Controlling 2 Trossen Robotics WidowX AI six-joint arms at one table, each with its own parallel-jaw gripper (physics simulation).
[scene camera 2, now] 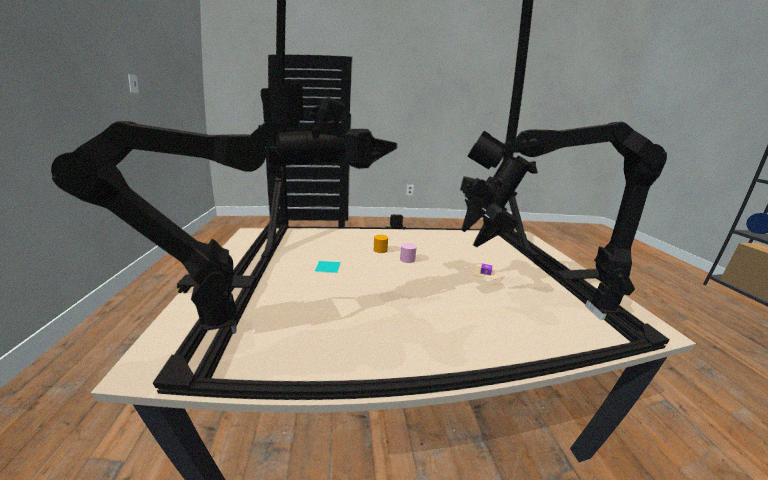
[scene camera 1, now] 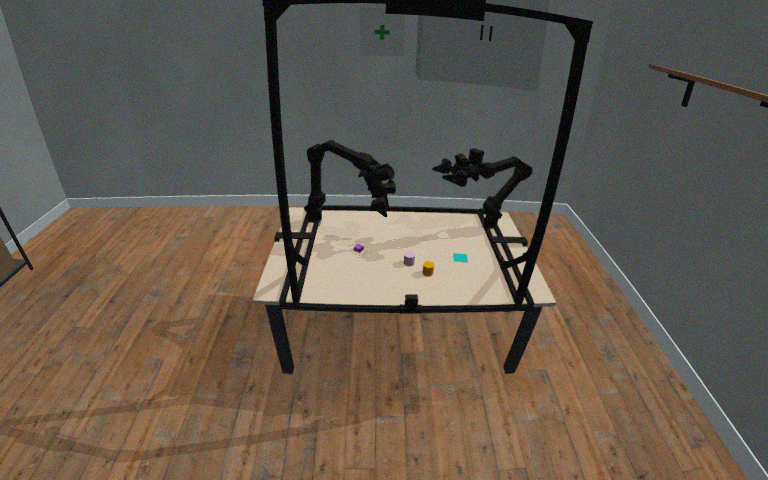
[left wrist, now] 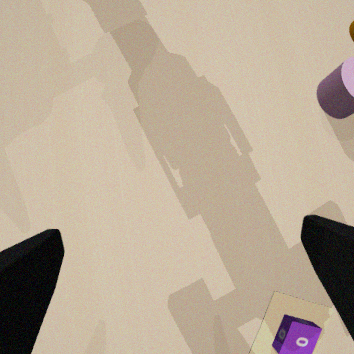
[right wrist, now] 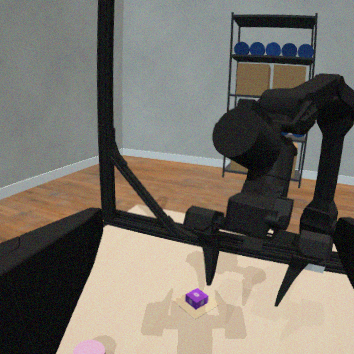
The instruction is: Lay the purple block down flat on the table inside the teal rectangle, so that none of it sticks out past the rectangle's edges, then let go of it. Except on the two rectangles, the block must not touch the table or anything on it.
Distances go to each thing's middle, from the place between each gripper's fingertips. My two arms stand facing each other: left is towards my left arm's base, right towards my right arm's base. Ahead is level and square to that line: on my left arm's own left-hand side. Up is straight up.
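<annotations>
From my right hand, the pale yellow rectangle (left wrist: 280,303) is 34 cm below, 33 cm to the left and 10 cm behind.
Count from my left hand instead and the rectangle's 14 cm below, 12 cm to the left and 10 cm behind. So going by its middle, the pale yellow rectangle is nearer to my left hand than to my right hand.
</annotations>
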